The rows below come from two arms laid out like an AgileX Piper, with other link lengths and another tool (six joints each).
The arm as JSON. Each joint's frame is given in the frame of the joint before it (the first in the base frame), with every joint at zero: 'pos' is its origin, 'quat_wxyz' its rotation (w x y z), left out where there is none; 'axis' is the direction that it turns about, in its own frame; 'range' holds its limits. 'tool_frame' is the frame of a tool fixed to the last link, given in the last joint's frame.
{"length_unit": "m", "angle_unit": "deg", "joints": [
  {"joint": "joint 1", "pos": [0.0, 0.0, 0.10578], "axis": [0.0, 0.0, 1.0], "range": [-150.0, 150.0]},
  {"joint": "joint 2", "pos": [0.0, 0.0, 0.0], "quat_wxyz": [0.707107, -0.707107, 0.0, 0.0], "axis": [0.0, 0.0, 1.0], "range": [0.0, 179.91]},
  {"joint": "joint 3", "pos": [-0.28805, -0.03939, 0.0], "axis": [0.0, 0.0, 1.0], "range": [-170.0, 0.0]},
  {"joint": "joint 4", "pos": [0.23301, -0.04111, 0.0], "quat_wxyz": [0.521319, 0.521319, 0.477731, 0.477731], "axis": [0.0, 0.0, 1.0], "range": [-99.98, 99.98]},
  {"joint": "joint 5", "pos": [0.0, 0.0, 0.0], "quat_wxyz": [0.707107, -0.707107, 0.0, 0.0], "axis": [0.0, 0.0, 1.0], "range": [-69.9, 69.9]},
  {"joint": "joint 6", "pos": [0.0, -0.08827, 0.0], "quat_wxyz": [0.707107, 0.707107, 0.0, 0.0], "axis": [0.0, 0.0, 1.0], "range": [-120.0, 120.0]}
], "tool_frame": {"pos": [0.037, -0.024, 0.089], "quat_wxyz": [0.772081, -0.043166, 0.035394, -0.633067]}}
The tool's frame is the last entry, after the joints.
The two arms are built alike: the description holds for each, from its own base.
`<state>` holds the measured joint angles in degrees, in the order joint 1, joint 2, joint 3, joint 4, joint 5, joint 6, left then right.
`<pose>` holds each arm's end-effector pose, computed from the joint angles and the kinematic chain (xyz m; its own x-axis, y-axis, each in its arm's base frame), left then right.
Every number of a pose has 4 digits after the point.
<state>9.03 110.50 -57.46 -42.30 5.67 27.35 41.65 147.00 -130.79 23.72 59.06 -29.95</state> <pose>0.3963 0.0181 0.0441 0.1640 -0.9824 0.0900 -0.8358 -0.1868 -0.5162 0.3831 0.3800 0.0284 0.7880 -0.5486 -0.2796 -0.6147 -0.7269 -0.3061</pose>
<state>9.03 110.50 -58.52 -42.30 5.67 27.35 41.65 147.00 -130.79 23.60 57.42 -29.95</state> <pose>0.4021 0.0190 0.0489 0.1623 -0.9826 0.0901 -0.8263 -0.1853 -0.5319 0.3875 0.3824 0.0294 0.7881 -0.5532 -0.2697 -0.6154 -0.7157 -0.3301</pose>
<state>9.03 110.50 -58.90 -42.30 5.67 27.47 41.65 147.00 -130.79 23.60 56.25 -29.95</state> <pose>0.4041 0.0193 0.0506 0.1602 -0.9831 0.0888 -0.8231 -0.1827 -0.5377 0.3906 0.3842 0.0302 0.7877 -0.5566 -0.2641 -0.6160 -0.7070 -0.3474</pose>
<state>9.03 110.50 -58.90 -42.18 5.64 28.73 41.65 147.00 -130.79 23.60 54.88 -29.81</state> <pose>0.4034 0.0201 0.0500 0.1422 -0.9871 0.0733 -0.8266 -0.1592 -0.5399 0.3940 0.3863 0.0313 0.7856 -0.5621 -0.2587 -0.6182 -0.6951 -0.3669</pose>
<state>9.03 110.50 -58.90 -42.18 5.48 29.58 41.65 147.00 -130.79 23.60 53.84 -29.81</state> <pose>0.4034 0.0208 0.0498 0.1321 -0.9893 0.0625 -0.8274 -0.1447 -0.5427 0.3967 0.3878 0.0321 0.7850 -0.5651 -0.2539 -0.6181 -0.6870 -0.3821</pose>
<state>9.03 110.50 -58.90 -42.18 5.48 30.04 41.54 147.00 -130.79 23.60 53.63 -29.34</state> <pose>0.4031 0.0211 0.0497 0.1259 -0.9904 0.0574 -0.8284 -0.1368 -0.5431 0.3977 0.3874 0.0323 0.7787 -0.5724 -0.2568 -0.6258 -0.6795 -0.3830</pose>
